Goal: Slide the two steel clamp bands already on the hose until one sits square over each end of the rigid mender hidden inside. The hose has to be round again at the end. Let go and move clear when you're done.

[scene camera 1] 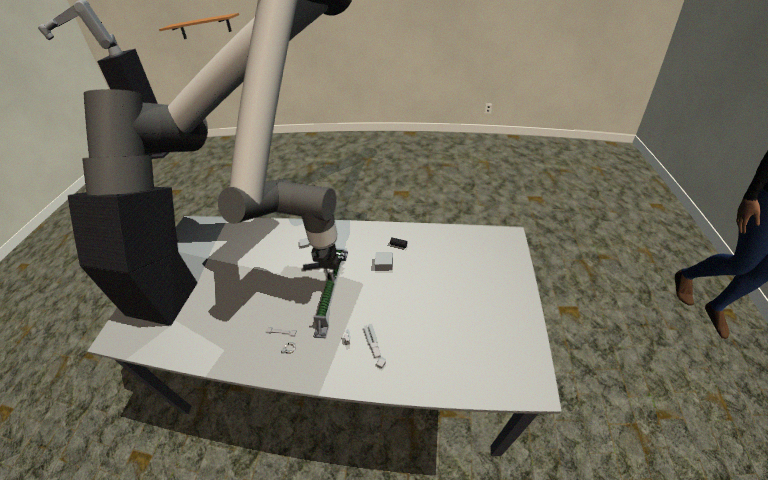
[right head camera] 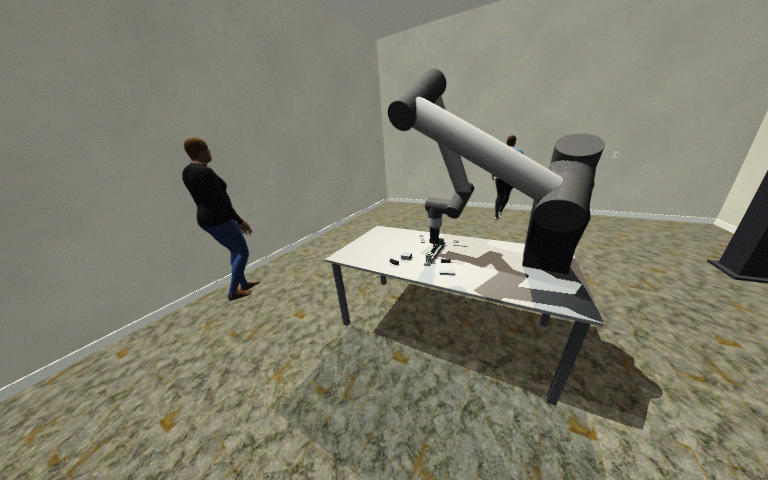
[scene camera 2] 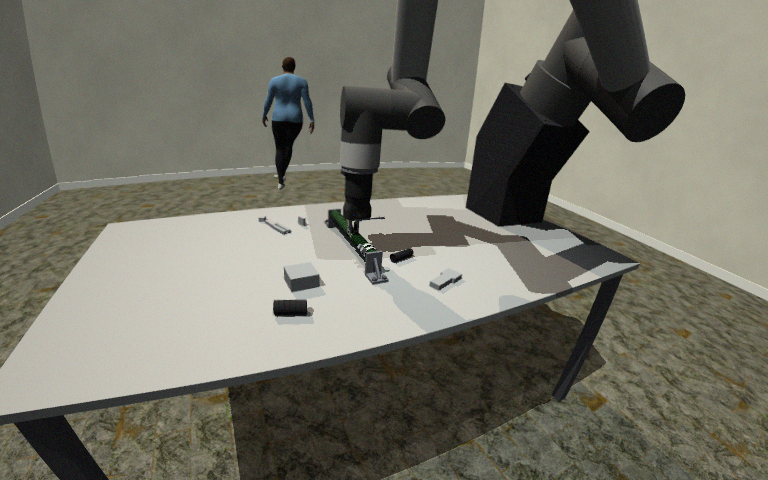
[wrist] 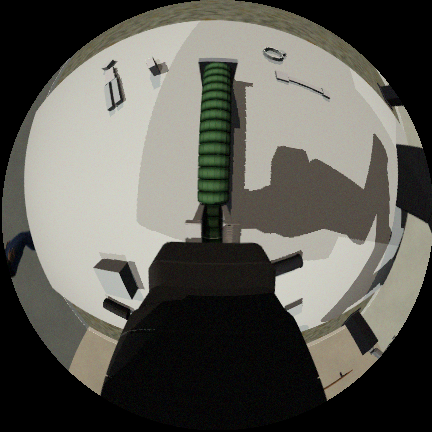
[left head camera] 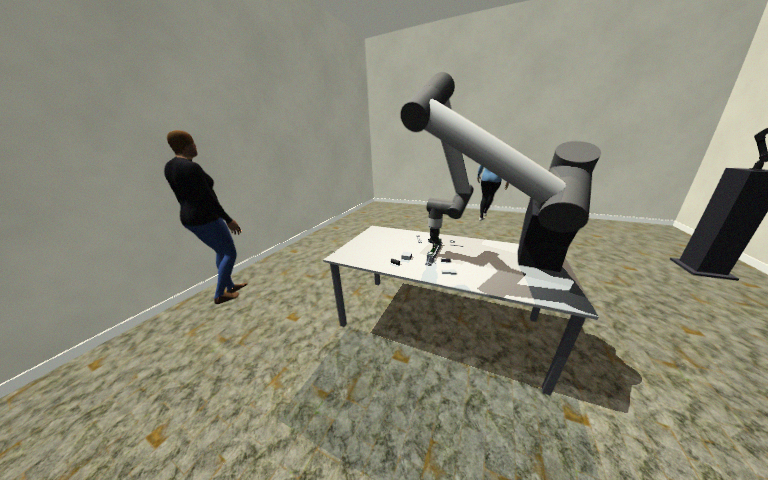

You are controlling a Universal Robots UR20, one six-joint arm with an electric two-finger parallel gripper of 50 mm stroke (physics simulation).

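Note:
The green ribbed hose runs between two grey end brackets. My gripper points down over the hose and is shut on it. The hose looks narrow and dark between the fingers in the wrist view, squeezed from both sides. Bright steel bands show on the hose in scene camera 2, close together beside the near bracket and apart from the fingers. How square they sit is too small to tell. The mender inside is hidden.
A grey block and a black cylinder lie to one side. Another black cylinder and a stepped grey piece lie opposite. A loose ring and a slim tool lie near the far bracket.

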